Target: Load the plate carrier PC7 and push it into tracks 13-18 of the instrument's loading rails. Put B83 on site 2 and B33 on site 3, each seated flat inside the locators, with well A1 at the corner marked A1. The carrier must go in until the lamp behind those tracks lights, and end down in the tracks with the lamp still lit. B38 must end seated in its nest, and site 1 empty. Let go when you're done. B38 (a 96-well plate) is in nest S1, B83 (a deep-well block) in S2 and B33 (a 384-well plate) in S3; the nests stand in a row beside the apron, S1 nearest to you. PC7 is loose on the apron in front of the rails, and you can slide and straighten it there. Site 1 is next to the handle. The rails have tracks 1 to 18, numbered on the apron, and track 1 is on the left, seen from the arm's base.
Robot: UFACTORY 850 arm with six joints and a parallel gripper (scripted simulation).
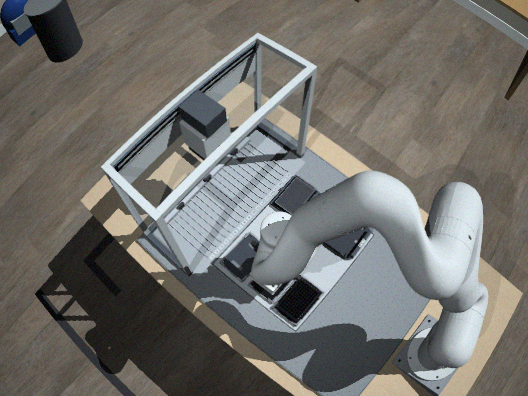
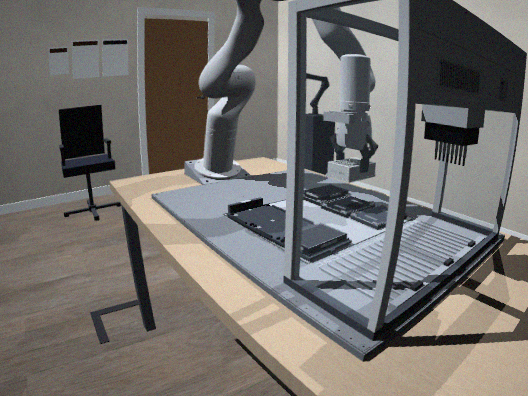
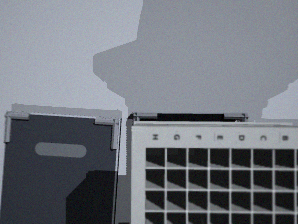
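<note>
The plate carrier PC7 lies 260 mm to the right of my hand, 110 mm below it and 30 mm ahead of it. The rest, counted from my hand: nest S2: 120 mm below; then black plate B38: 110 mm below, 110 mm behind; then nest S3: 120 mm below, 110 mm ahead, 10 mm to the left.
</note>
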